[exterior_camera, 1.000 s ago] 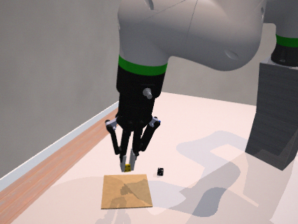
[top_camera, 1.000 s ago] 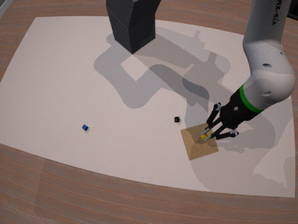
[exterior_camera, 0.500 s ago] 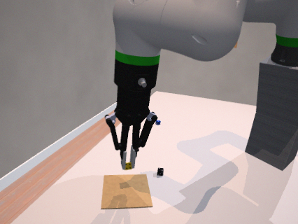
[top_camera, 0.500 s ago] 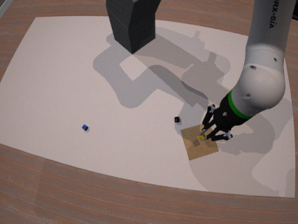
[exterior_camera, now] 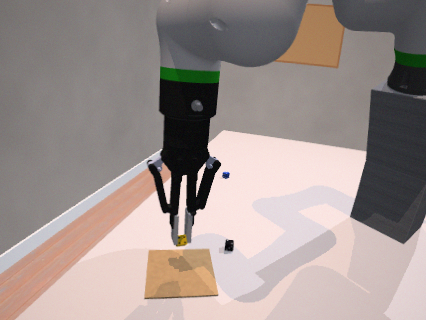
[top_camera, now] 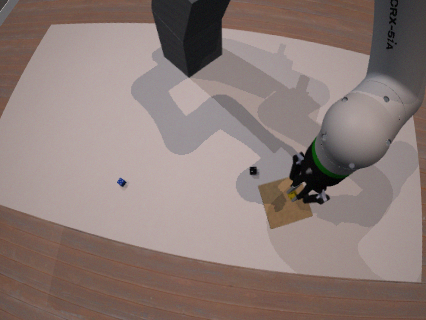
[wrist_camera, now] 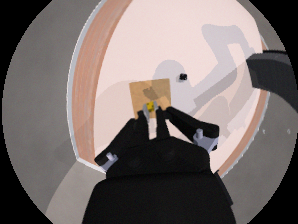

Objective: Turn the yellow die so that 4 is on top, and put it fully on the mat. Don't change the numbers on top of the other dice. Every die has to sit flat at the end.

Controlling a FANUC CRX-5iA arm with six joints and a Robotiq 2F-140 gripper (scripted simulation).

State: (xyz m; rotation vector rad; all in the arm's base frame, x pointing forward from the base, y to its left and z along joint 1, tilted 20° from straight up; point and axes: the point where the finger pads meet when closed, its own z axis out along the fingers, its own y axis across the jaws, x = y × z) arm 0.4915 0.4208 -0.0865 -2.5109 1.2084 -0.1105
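Right now the yellow die is 4 cm below my hand. From my hand the other things lie so: black die 12 cm to the right, 11 cm below, 7 cm behind; blue die 52 cm to the right, 11 cm below, 7 cm ahead; brown mat 12 cm below.
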